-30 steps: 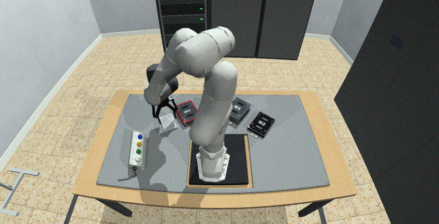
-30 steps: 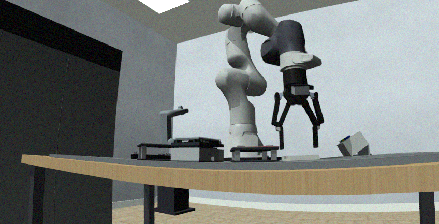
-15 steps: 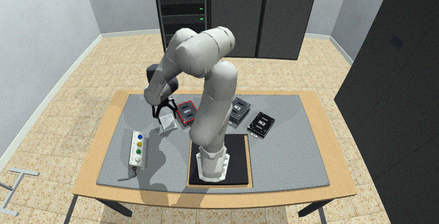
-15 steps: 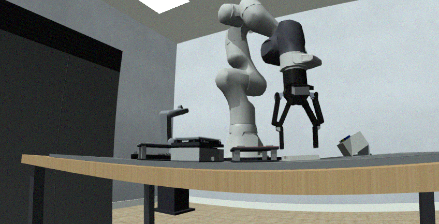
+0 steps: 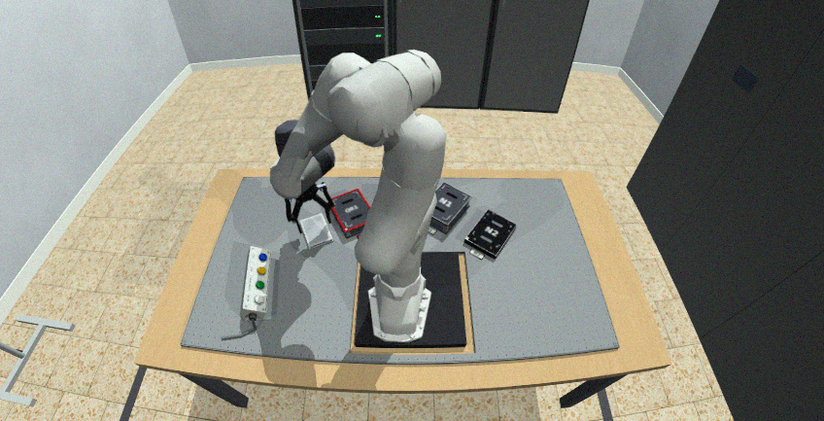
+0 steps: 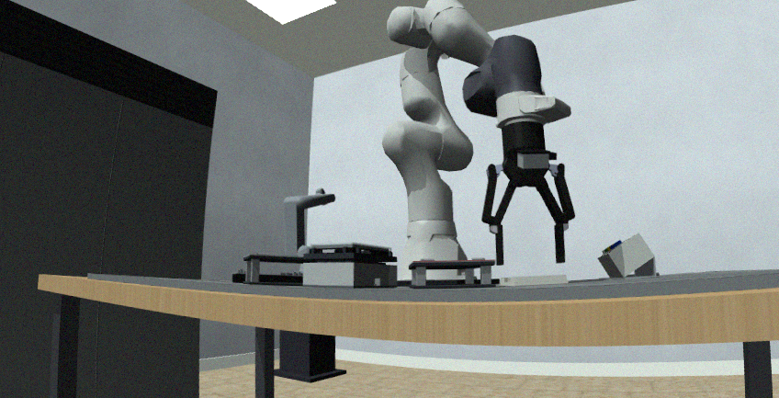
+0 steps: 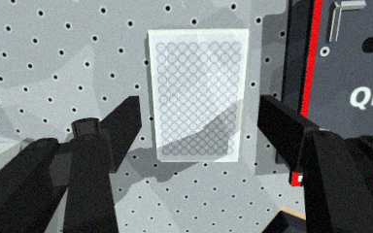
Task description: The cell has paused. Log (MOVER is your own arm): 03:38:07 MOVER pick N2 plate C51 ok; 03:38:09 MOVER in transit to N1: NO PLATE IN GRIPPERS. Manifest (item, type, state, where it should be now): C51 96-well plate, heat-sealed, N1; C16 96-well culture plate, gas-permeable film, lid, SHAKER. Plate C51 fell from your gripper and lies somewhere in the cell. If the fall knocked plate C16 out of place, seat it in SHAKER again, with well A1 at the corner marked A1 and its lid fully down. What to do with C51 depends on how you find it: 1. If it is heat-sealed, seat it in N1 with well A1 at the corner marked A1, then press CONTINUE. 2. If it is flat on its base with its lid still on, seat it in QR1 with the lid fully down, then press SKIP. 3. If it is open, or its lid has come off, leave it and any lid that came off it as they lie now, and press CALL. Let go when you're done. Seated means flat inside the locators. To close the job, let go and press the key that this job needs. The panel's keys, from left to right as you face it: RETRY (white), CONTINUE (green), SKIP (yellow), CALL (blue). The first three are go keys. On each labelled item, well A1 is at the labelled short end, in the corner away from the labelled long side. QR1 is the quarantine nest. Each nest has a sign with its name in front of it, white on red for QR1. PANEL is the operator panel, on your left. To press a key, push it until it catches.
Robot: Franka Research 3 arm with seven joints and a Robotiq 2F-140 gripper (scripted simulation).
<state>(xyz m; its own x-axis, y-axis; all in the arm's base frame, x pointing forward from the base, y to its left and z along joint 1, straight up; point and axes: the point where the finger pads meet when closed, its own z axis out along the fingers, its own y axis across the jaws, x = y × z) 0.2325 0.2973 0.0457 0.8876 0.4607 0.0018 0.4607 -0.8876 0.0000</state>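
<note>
Now: hand 5 cm above the 96-well plate. From my hand the other things lie so: QR1 nest 8 cm ahead, 12 cm to the right, 2 cm below; A1 mark 8 cm ahead, 36 cm to the right; blue key 16 cm behind, 14 cm to the left, 1 cm above.
</note>
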